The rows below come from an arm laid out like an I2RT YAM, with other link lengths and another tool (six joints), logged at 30 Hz.
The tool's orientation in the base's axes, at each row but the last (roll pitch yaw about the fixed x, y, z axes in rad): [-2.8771, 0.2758, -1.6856]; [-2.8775, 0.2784, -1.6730]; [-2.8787, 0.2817, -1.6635]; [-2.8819, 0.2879, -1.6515]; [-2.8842, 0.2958, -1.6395]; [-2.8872, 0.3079, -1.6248]
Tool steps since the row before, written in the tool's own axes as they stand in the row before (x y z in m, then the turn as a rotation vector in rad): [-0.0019, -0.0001, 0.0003, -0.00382, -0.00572, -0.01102]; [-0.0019, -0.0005, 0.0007, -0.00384, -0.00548, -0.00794]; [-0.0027, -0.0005, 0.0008, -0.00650, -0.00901, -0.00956]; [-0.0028, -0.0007, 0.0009, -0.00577, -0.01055, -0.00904]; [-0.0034, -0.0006, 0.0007, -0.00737, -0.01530, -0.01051]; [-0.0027, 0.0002, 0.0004, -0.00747, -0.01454, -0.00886]
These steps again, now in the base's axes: [0.0004, 0.0019, 0.0003, 0.00267, 0.00007, 0.01271]; [0.0009, 0.0019, 0.0000, 0.00332, 0.00086, 0.00980]; [0.0009, 0.0027, 0.0001, 0.00647, 0.00244, 0.01292]; [0.0011, 0.0028, 0.0001, 0.00803, 0.00164, 0.01261]; [0.0010, 0.0033, 0.0005, 0.01229, 0.00211, 0.01560]; [0.0001, 0.0027, 0.0004, 0.01201, 0.00277, 0.01392]
